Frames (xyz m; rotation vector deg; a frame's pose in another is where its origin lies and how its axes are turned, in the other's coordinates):
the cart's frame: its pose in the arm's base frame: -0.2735 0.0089 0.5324 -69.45 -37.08 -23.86
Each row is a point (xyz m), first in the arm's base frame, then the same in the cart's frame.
Working: the arm's base frame: its pose in the cart's frame: -0.1455 0.5510 -0.1831 69.45 37.08 23.86

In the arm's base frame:
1: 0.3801 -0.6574 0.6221
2: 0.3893 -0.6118 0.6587
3: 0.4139 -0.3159 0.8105
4: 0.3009 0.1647 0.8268
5: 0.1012 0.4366 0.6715
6: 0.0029 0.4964 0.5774
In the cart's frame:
1: 0.5222 0.1314 -0.7676
2: 0.5552 0.1247 -0.7189
3: 0.6860 0.1219 -0.4121
4: 0.6320 0.1896 0.0742
5: 0.3911 0.2632 0.3471
6: 0.2577 0.2892 0.4074

